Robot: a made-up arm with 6 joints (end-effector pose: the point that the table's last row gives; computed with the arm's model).
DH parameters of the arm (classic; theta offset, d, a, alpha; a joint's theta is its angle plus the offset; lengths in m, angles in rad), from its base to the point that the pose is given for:
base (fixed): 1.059 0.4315 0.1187 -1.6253
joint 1: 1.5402 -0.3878 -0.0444 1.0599
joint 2: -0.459 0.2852 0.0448 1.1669
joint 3: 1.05 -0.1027 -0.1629 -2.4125
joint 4: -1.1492 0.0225 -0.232 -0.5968
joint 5: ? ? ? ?
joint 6: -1.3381 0 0.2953 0
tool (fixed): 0.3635 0.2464 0 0
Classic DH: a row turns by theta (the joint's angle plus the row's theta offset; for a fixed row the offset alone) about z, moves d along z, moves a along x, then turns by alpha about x.
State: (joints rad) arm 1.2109 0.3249 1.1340 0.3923 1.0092 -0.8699
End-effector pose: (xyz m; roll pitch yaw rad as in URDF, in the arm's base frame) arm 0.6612 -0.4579 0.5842 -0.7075 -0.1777 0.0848
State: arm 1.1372 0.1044 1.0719 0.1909 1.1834 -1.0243
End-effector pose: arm 0.6636 -0.4334 0.6132 -0.6925 -0.4094 0.1028
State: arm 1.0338 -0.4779 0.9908 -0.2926 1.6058 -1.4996
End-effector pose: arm 0.6231 -0.4224 0.6218 -0.2849 -0.9697 -0.2145
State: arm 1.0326 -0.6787 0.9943 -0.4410 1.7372 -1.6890
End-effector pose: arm 0.6198 -0.4256 0.5943 0.0911 -1.0512 -0.5411
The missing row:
joint 5: -0.1119 -0.3191 -0.178 0.522
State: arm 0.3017 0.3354 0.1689 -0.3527 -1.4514 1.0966
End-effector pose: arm 0.2666 -0.3899 0.3447 1.8640 -1.1188 -1.8653
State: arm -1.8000 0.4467 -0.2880 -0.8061 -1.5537 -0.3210
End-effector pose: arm 0.6689 0.3530 0.4486 -1.7045 0.6070 0.6303
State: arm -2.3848 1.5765 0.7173 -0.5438 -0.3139 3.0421
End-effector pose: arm -0.1309 0.0266 0.3139 -2.6120 -0.2845 -2.6439
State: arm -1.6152 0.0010 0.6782 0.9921 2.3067 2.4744
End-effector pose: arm 0.5140 -0.1783 0.2956 -3.0381 1.2613 -0.9458
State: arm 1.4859 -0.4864 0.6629 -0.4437 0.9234 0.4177
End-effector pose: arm 0.6231 -0.1594 0.5361 -0.9675 0.2850 1.1157
